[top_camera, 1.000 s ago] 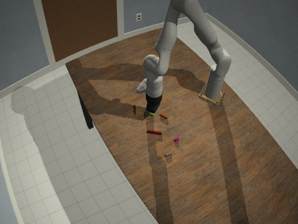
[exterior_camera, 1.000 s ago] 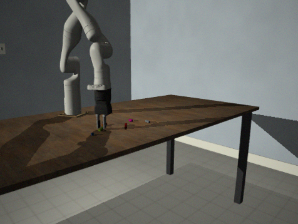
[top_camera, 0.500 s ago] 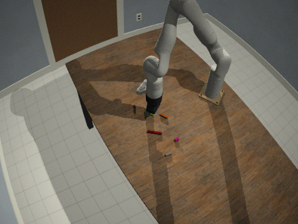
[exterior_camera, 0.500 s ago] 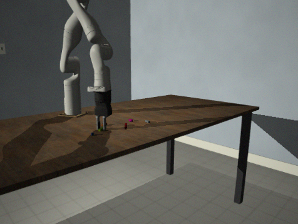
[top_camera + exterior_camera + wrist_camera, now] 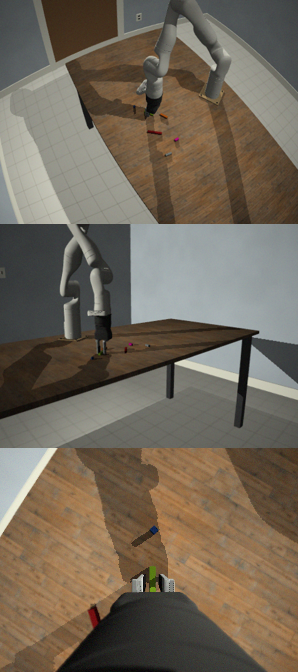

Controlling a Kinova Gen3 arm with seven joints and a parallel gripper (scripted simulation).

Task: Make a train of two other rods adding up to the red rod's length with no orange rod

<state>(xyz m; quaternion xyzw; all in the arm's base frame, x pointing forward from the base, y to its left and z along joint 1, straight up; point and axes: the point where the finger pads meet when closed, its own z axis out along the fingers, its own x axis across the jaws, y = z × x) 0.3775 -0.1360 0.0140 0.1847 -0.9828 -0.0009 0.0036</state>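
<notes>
Right now my hand is 10 mm above the lime rod. From my hand the other things lie so: orange rod 50 mm behind, 60 mm to the left, 10 mm below; then small blue rod 30 mm ahead, 80 mm to the right, 10 mm below; then red rod 60 mm ahead, 110 mm to the left, 10 mm below.
</notes>
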